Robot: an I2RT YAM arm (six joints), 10 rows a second.
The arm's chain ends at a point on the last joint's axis. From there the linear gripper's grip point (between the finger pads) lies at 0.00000 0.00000 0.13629 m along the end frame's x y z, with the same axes.
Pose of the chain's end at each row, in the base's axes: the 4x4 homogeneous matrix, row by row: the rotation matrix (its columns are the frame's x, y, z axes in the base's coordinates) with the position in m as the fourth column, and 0 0 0 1 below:
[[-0.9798 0.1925 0.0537 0.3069], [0.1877 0.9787 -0.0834 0.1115], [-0.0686 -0.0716 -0.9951 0.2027], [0 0 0 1]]
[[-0.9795 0.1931 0.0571 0.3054], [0.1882 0.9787 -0.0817 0.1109], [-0.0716 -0.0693 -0.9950 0.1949], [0 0 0 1]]
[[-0.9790 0.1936 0.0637 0.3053], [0.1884 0.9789 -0.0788 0.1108], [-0.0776 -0.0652 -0.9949 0.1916], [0 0 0 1]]
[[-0.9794 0.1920 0.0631 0.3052], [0.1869 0.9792 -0.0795 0.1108], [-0.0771 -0.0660 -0.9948 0.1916], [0 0 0 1]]
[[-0.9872 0.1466 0.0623 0.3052], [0.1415 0.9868 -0.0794 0.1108], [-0.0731 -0.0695 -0.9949 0.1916], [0 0 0 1]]
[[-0.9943 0.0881 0.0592 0.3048], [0.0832 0.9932 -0.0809 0.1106], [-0.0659 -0.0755 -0.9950 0.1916], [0 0 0 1]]
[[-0.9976 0.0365 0.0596 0.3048], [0.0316 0.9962 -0.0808 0.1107], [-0.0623 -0.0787 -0.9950 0.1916], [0 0 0 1]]
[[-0.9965 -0.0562 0.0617 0.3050], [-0.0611 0.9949 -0.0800 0.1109], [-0.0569 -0.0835 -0.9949 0.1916], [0 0 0 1]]
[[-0.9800 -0.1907 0.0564 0.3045], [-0.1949 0.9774 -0.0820 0.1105], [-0.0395 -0.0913 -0.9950 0.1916], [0 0 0 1]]
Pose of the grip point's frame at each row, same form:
[[-0.9798 0.1925 0.0537 0.3142], [0.1877 0.9787 -0.0834 0.1001], [-0.0686 -0.0716 -0.9951 0.0671], [0 0 0 1]]
[[-0.9795 0.1931 0.0571 0.3132], [0.1882 0.9787 -0.0817 0.0998], [-0.0716 -0.0693 -0.9950 0.0593], [0 0 0 1]]
[[-0.9790 0.1936 0.0637 0.3140], [0.1884 0.9789 -0.0788 0.1001], [-0.0776 -0.0652 -0.9949 0.0560], [0 0 0 1]]
[[-0.9794 0.1920 0.0631 0.3138], [0.1869 0.9792 -0.0795 0.1000], [-0.0771 -0.0660 -0.9948 0.0560], [0 0 0 1]]
[[-0.9872 0.1466 0.0623 0.3137], [0.1415 0.9868 -0.0794 0.1000], [-0.0731 -0.0695 -0.9949 0.0560], [0 0 0 1]]
[[-0.9943 0.0881 0.0592 0.3129], [0.0832 0.9932 -0.0809 0.0996], [-0.0659 -0.0755 -0.9950 0.0560], [0 0 0 1]]
[[-0.9976 0.0365 0.0596 0.3129], [0.0316 0.9962 -0.0808 0.0997], [-0.0623 -0.0787 -0.9950 0.0560], [0 0 0 1]]
[[-0.9965 -0.0562 0.0617 0.3134], [-0.0611 0.9949 -0.0800 0.1000], [-0.0569 -0.0835 -0.9949 0.0560], [0 0 0 1]]
[[-0.9800 -0.1907 0.0564 0.3122], [-0.1949 0.9774 -0.0820 0.0993], [-0.0395 -0.0913 -0.9950 0.0560], [0 0 0 1]]

